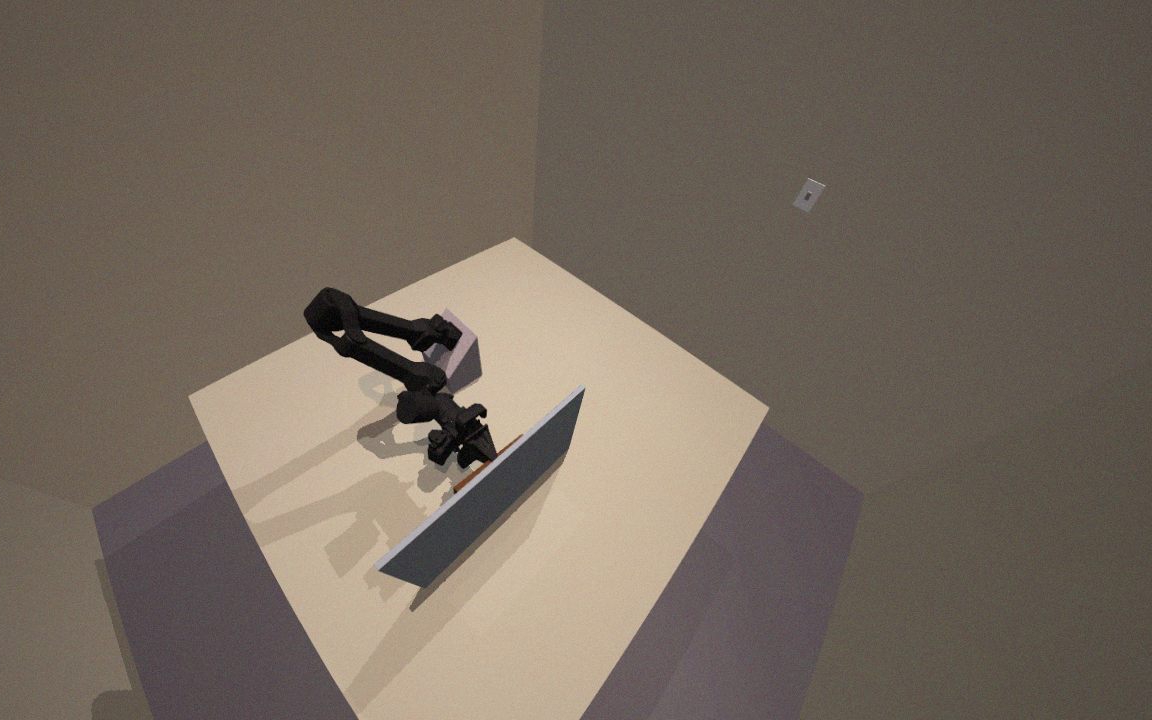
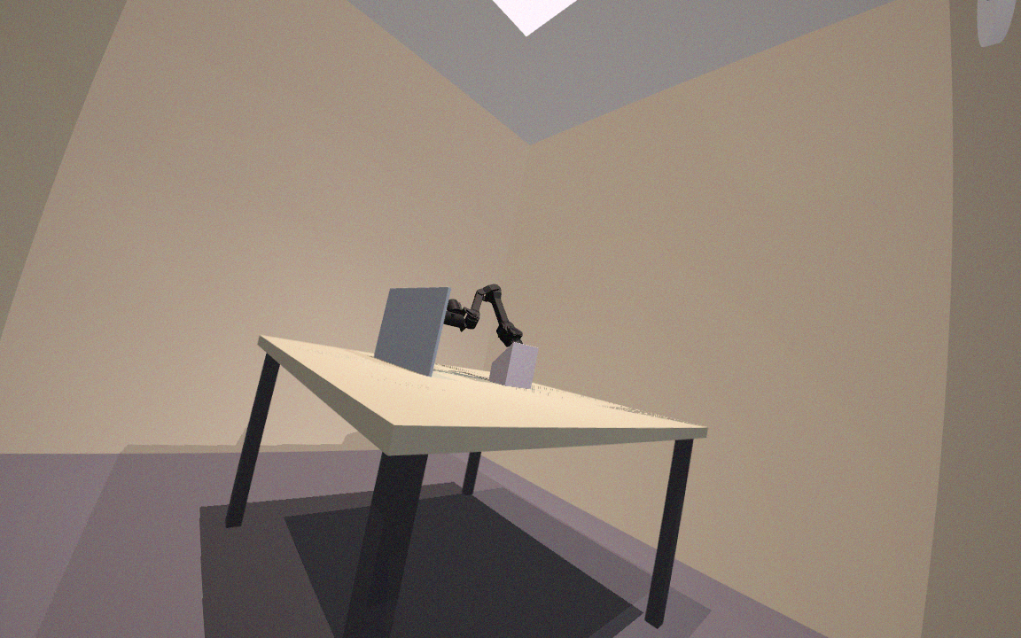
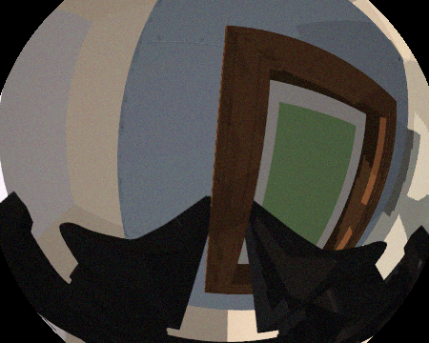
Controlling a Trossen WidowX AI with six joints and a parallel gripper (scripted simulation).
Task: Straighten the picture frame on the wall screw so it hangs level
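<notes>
My gripper tip is 5 cm above the picture frame and 1 cm to the left of it. The rest, counted from my gripper tip: wall panel (7 cm below, 2 cm ahead, 1 cm to the right).
</notes>
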